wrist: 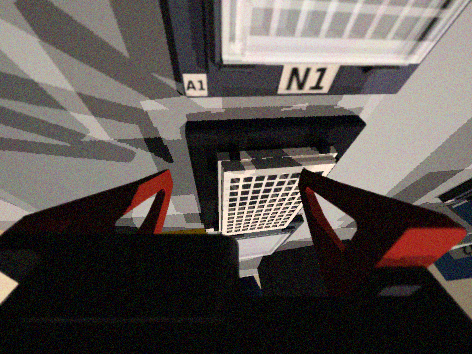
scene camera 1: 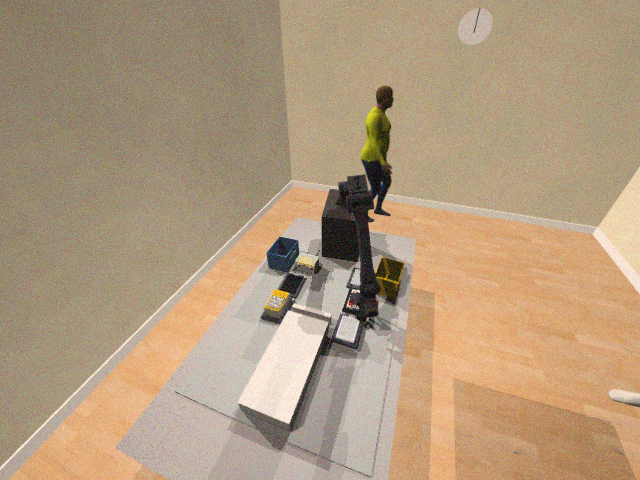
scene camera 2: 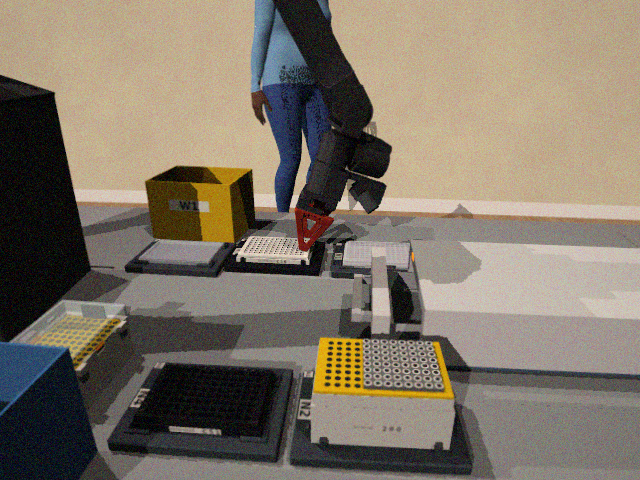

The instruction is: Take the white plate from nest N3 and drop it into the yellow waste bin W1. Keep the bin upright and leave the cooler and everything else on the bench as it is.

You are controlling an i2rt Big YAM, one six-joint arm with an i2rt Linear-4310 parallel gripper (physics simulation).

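Places are measured from the arm's base along level axes (x ahead, y left, z up), in millimetres.
Pixels of known places: gripper, fingertip midpoint: (wrist: 235, 176) (scene camera 2: 304, 243).
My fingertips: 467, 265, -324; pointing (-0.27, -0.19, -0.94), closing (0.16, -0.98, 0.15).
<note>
Behind a point stands the place of what it marks, as x, y, z.
The white plate (scene camera 2: 268, 249) {412, 219, -320} (wrist: 260, 197) {446, 241, -318}, with a grid of holes, lies flat on a black base (scene camera 2: 318, 264) {507, 200, -332} (wrist: 275, 131) {503, 245, -332}, between the nest labelled N1 (wrist: 245, 80) {532, 270, -332} and another nest. No N3 label can be read there. My gripper (scene camera 2: 305, 246) {467, 265, -324} (wrist: 235, 176) {467, 265, -324} is open and empty. In the wrist view its red fingers stand wide, one towards each side of the plate; in scene camera 2 a fingertip shows at the plate's N1 end. Contact cannot be told. The yellow bin W1 (scene camera 1: 388, 279) {188, 343, -341} (scene camera 2: 222, 217) {302, 278, -289} stands upright behind the nests.
A clear plate (scene camera 2: 356, 253) {568, 232, -320} sits in N1. A pale plate (scene camera 2: 180, 253) {262, 178, -324} lies near the bin. A black plate (scene camera 2: 206, 395) {464, -151, -318}, a yellow-topped rack (scene camera 2: 382, 418) {644, -168, -297}, an open tip box (scene camera 2: 77, 333) {312, -138, -274} and a blue bin (scene camera 2: 36, 392) {385, -264, -233} stand opposite. A long white unit (scene camera 1: 286, 361) {903, 90, -259} lies beyond N1.
</note>
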